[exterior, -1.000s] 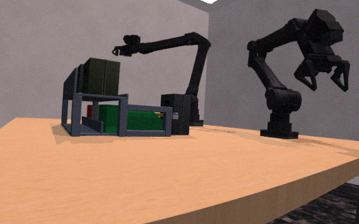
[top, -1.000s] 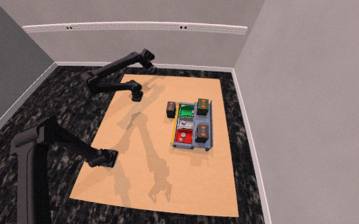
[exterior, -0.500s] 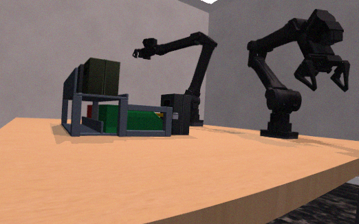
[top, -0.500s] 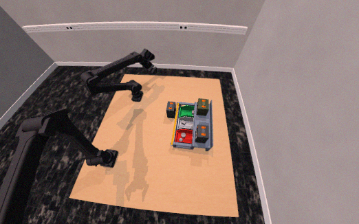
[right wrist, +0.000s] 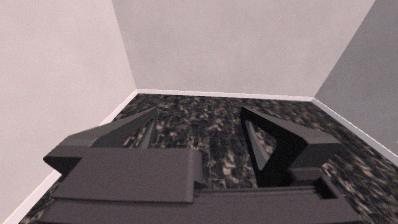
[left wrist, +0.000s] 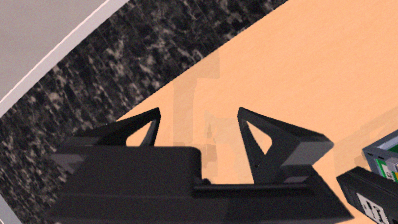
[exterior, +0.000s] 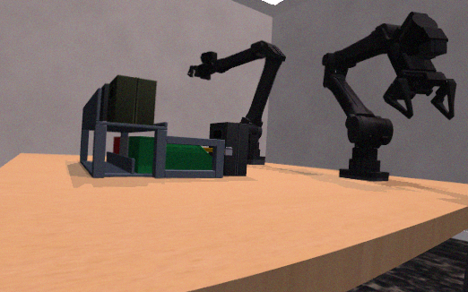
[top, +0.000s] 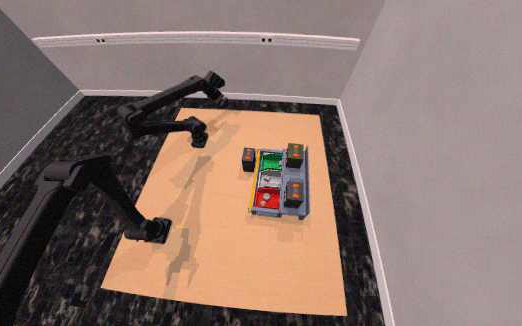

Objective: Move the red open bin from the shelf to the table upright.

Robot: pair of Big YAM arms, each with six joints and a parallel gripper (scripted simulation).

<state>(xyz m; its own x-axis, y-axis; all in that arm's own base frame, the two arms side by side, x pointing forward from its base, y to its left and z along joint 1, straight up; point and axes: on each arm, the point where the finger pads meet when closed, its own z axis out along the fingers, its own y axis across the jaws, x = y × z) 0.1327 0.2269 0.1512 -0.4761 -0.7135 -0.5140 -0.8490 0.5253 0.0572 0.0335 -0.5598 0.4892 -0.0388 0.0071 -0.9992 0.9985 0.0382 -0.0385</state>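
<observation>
Now: left hand 37 cm to the left of the black box, 26 cm short of it and 9 cm above it. The rest, counted from my left hand: grey bin (47 cm to the right, 42 cm ahead, 12 cm below); then grey shelf (47 cm to the right, 45 cm ahead, 9 cm below); then green bin (42 cm ahead, 36 cm to the right, 12 cm below).
</observation>
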